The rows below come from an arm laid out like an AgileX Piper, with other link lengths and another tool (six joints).
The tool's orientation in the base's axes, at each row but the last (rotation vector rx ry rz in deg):
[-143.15, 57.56, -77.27]
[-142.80, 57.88, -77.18]
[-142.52, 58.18, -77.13]
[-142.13, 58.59, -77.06]
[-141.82, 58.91, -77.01]
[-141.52, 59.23, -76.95]
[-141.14, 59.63, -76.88]
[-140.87, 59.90, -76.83]
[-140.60, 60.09, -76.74]
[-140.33, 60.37, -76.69]
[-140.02, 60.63, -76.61]
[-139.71, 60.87, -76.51]
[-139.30, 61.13, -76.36]
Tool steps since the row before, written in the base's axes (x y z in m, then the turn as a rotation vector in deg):
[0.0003, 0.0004, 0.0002, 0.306, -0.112, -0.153]
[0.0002, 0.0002, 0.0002, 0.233, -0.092, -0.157]
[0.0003, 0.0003, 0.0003, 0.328, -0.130, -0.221]
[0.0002, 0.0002, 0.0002, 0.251, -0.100, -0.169]
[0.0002, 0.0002, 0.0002, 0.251, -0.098, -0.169]
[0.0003, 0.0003, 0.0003, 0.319, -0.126, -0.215]
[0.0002, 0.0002, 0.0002, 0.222, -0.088, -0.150]
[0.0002, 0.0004, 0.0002, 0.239, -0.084, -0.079]
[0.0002, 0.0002, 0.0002, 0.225, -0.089, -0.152]
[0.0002, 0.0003, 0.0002, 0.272, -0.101, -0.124]
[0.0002, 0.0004, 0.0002, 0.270, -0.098, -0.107]
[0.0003, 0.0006, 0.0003, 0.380, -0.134, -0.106]
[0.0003, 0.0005, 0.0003, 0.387, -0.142, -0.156]
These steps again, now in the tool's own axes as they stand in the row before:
[0.0000, -0.0005, 0.0000, 0.078, -0.003, 0.352]
[0.0001, -0.0003, 0.0000, 0.035, 0.020, 0.293]
[0.0001, -0.0005, 0.0000, 0.050, 0.028, 0.412]
[0.0001, -0.0003, 0.0000, 0.038, 0.022, 0.316]
[0.0001, -0.0003, 0.0000, 0.037, 0.020, 0.315]
[0.0001, -0.0005, 0.0000, 0.048, 0.027, 0.401]
[0.0001, -0.0003, 0.0000, 0.033, 0.019, 0.279]
[0.0000, -0.0005, 0.0000, 0.085, -0.023, 0.250]
[0.0001, -0.0003, 0.0000, 0.034, 0.020, 0.283]
[0.0000, -0.0004, 0.0000, 0.077, -0.008, 0.306]
[-0.0001, -0.0005, 0.0000, 0.086, -0.017, 0.294]
[-0.0001, -0.0007, 0.0000, 0.148, -0.046, 0.387]
[0.0000, -0.0007, 0.0000, 0.123, -0.021, 0.423]

